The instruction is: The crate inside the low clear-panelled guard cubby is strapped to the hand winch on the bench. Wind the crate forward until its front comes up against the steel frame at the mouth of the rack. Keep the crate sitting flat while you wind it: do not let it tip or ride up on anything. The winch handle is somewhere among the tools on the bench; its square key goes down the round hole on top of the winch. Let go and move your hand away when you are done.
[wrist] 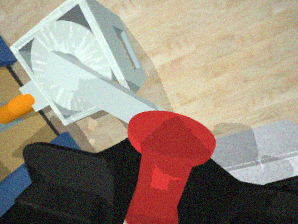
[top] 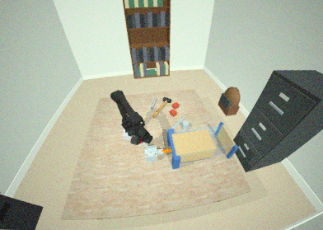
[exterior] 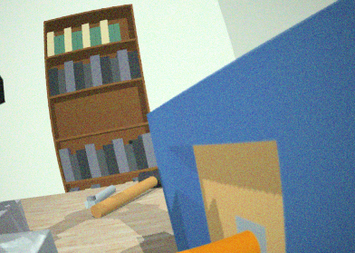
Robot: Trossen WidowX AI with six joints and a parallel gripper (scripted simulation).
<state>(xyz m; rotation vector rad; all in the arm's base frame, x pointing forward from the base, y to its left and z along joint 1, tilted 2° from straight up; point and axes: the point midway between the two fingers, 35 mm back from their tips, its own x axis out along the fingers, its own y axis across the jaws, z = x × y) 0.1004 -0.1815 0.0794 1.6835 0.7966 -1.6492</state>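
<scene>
Right now the red grip is 20 mm above my gripper tip. Also, from my gripper tip: blue frame: 210 mm ahead, 100 mm to the right, 10 mm below; then grey winch: 90 mm to the right, 80 mm below, 40 mm ahead; then winch handle: 30 mm to the right, 20 mm ahead, 10 mm below.
</scene>
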